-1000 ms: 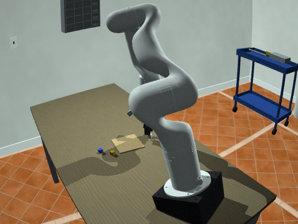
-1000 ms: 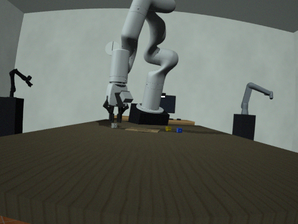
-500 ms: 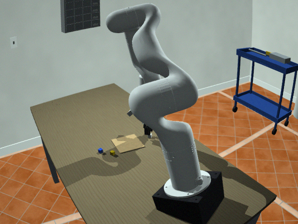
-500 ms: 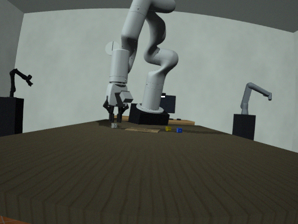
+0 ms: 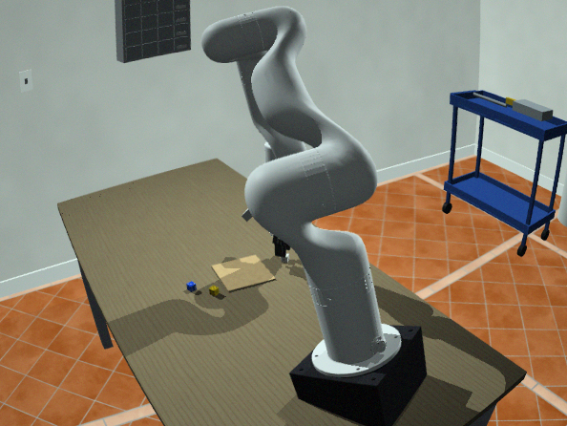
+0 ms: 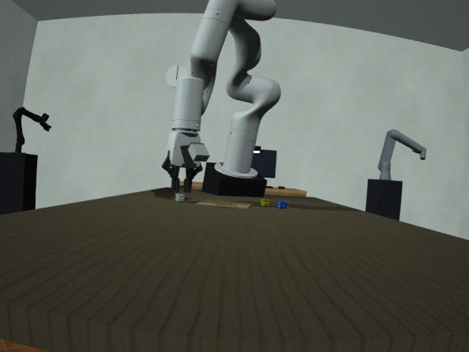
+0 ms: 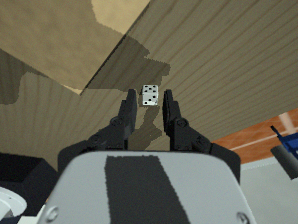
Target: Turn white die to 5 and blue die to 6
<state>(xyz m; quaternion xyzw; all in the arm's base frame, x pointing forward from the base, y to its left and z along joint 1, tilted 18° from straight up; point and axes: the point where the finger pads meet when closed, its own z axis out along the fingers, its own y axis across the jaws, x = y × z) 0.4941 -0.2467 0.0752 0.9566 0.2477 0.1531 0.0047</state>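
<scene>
Right now my hand is 4 cm above the white die and 1 cm past it. The rest, counted from my hand: tan mat (13 cm to the left, 4 cm below, 3 cm ahead); then yellow die (25 cm to the left, 4 cm below); then blue die (29 cm to the left, 5 cm ahead, 4 cm below).
</scene>
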